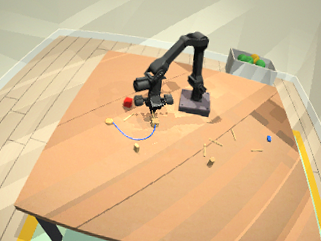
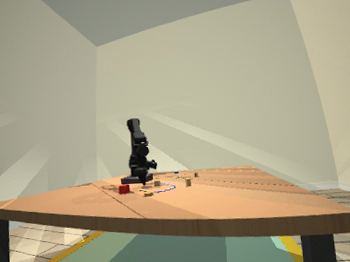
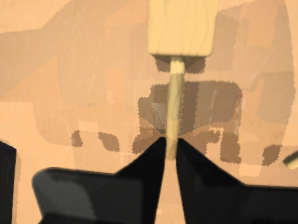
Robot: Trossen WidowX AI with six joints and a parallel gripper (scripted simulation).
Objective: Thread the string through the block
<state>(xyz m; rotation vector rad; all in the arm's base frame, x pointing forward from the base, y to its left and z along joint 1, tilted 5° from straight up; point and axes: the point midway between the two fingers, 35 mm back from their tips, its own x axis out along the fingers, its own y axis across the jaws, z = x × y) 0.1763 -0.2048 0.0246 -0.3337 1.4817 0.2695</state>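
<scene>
The wooden block is 70 mm ahead of my gripper tip, 30 mm to the left of it and 10 mm above it. Round my gripper tip: round wooden button (190 mm to the right, 120 mm ahead); then thin wooden stick (40 mm ahead, 20 mm to the left, 10 mm above); then red cube (140 mm to the right, 30 mm behind, 10 mm above).
</scene>
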